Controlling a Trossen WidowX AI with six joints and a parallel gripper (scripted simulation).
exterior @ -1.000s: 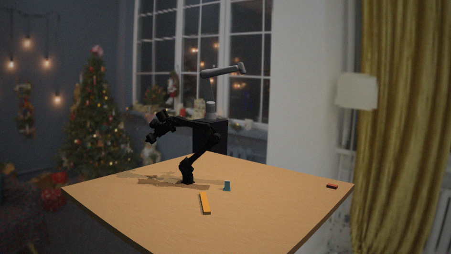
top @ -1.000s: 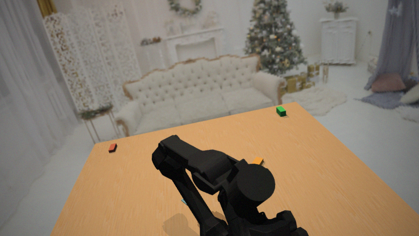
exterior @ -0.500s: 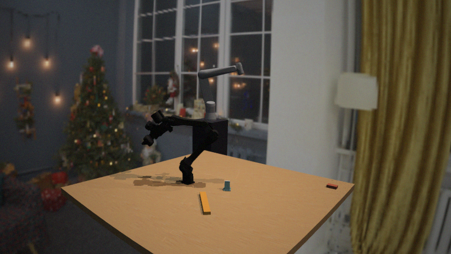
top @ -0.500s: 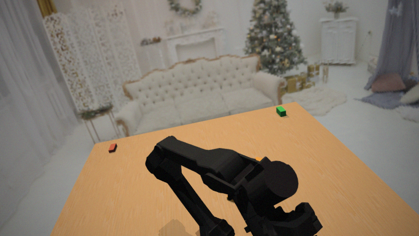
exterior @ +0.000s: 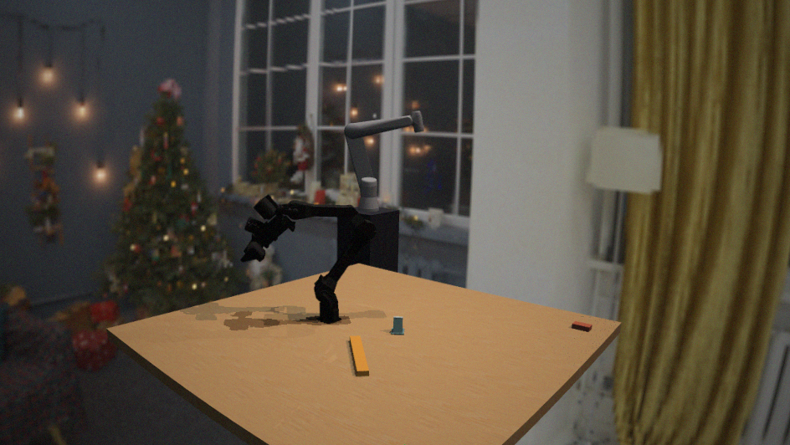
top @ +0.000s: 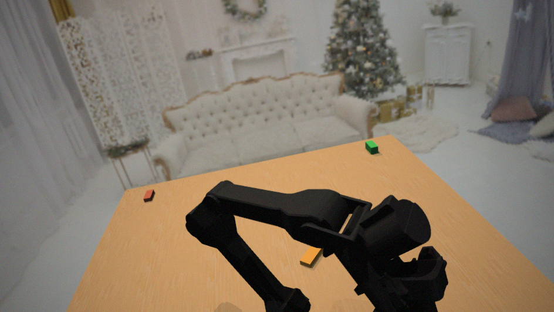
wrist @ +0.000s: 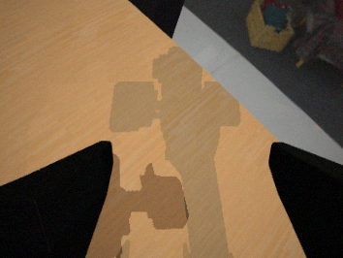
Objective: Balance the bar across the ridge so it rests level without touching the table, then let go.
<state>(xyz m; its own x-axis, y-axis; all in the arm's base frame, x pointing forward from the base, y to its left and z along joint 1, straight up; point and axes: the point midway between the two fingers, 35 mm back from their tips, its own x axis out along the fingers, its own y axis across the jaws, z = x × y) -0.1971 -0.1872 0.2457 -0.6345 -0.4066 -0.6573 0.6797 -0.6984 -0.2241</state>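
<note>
Right now the orange bar is 51 cm ahead of my gripper tip, 4 cm to the left of it and 21 cm below it. From my gripper tip the other things lie so: red block (96 cm ahead, 70 cm to the left, 21 cm below); green block (96 cm ahead, 30 cm to the right, 21 cm below).
</note>
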